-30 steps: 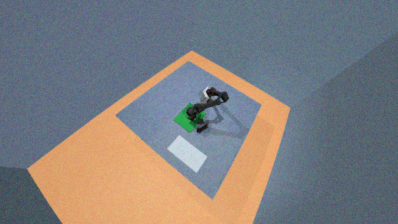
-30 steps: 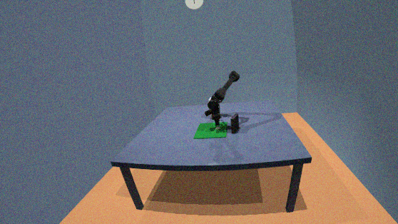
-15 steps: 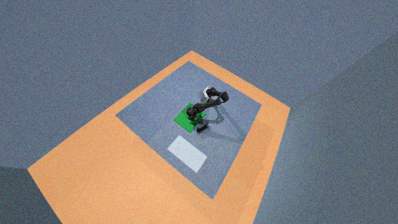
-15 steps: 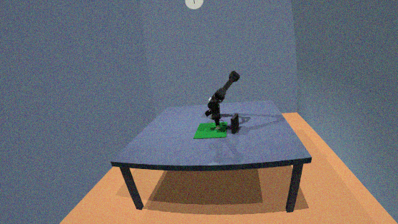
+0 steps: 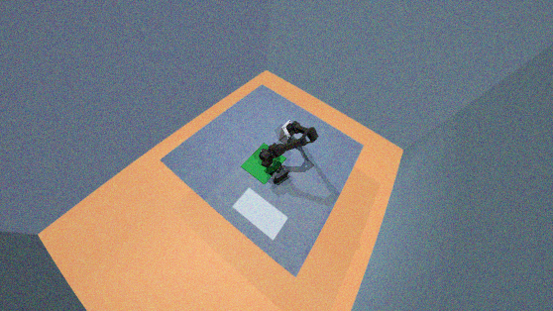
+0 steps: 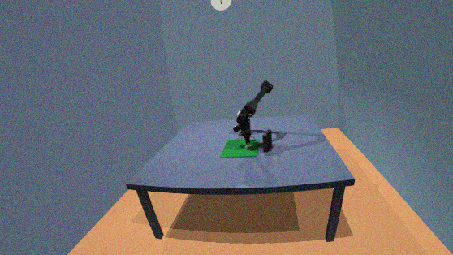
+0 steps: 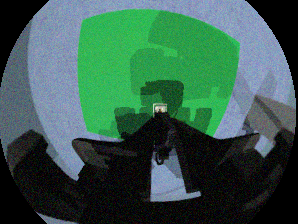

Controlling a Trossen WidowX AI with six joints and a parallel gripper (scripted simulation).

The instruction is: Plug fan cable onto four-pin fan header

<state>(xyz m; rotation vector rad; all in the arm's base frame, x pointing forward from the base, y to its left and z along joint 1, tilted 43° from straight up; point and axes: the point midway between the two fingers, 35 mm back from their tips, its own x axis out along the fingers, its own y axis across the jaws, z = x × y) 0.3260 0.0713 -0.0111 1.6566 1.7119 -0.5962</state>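
The green board is 1 cm ahead of my gripper tip, 4 cm to the right of it and 6 cm below it. The rest, counted from my gripper tip: black fan: 5 cm ahead, 14 cm to the left, 2 cm above; black plug: 1 cm to the left, 1 cm above.
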